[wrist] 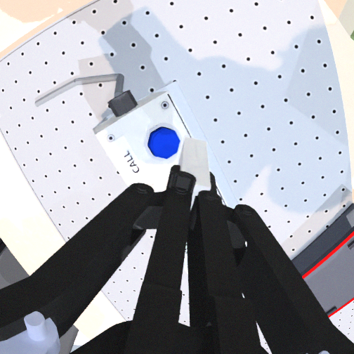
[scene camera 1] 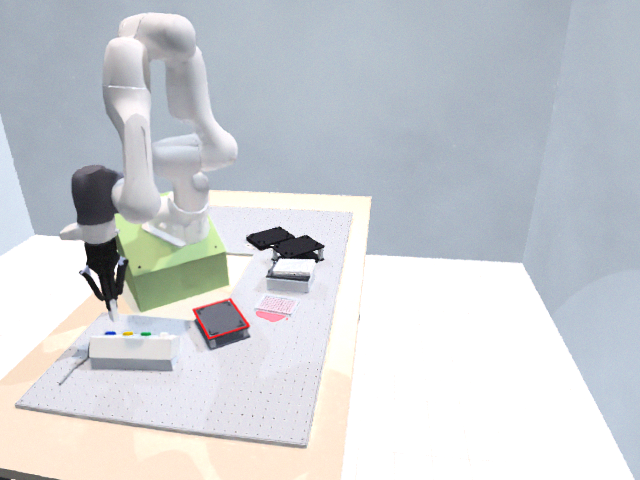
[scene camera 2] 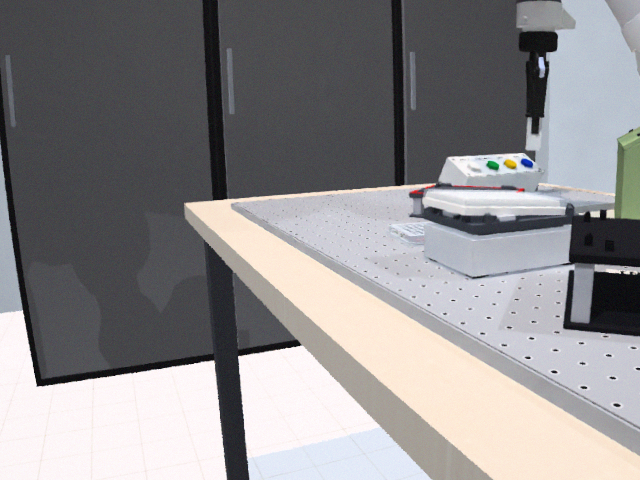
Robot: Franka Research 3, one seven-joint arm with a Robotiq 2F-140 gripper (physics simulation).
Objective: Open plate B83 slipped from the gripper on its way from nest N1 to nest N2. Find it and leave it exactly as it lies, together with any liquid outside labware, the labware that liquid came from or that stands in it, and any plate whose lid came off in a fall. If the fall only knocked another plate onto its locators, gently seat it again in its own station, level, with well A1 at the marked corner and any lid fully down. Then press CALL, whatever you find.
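My gripper [scene camera 1: 113, 311] [scene camera 2: 534, 140] [wrist: 190, 155] is shut and empty, pointing down above the button box [scene camera 1: 133, 347] [wrist: 115, 150]. In the wrist view its pale fingertips appear just beside the blue CALL button [scene camera 1: 110, 333] [scene camera 2: 526, 163] [wrist: 163, 142], with a gap in height in the scene views. An open plate [scene camera 1: 277, 304] [scene camera 2: 407, 232] with pink wells lies on the perforated board; its label cannot be read. Pink liquid [scene camera 1: 271, 315] lies along its near edge. A white plate [scene camera 1: 293, 267] [scene camera 2: 496, 200] rests on a grey station [scene camera 1: 289, 285] [scene camera 2: 496, 253] and looks slightly tilted.
A red-rimmed dark nest [scene camera 1: 221, 318] [wrist: 330, 285] stands right of the button box. Two black nests, one lower [scene camera 1: 270, 236] and one on posts [scene camera 1: 298, 246], stand farther back. Yellow [scene camera 1: 128, 333] [scene camera 2: 510, 163] and green [scene camera 1: 145, 333] [scene camera 2: 492, 164] buttons sit beside the blue one. A cable [wrist: 77, 82] leaves the box.
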